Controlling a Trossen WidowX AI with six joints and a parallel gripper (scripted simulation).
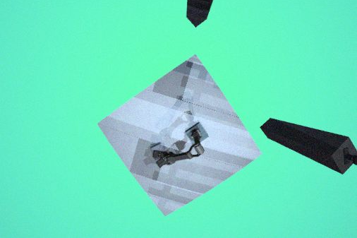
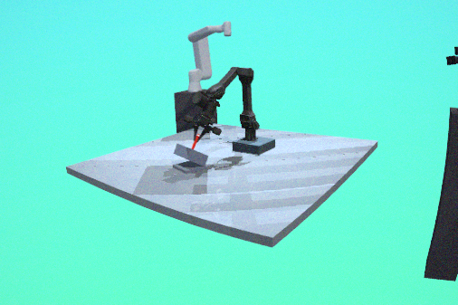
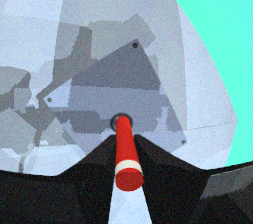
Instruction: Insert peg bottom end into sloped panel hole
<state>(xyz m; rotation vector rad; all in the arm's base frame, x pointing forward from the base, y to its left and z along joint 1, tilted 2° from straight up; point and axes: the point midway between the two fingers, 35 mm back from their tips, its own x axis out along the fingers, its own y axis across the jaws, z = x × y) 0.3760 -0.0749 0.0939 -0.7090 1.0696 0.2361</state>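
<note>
Right now the sloped grey panel is 60 mm below my gripper tip, 30 mm ahead of it and 10 mm to the right of it. Round my gripper tip: flat base plate 120 mm below, 40 mm ahead, 20 mm to the right; then red peg 10 mm behind, 10 mm above.
</note>
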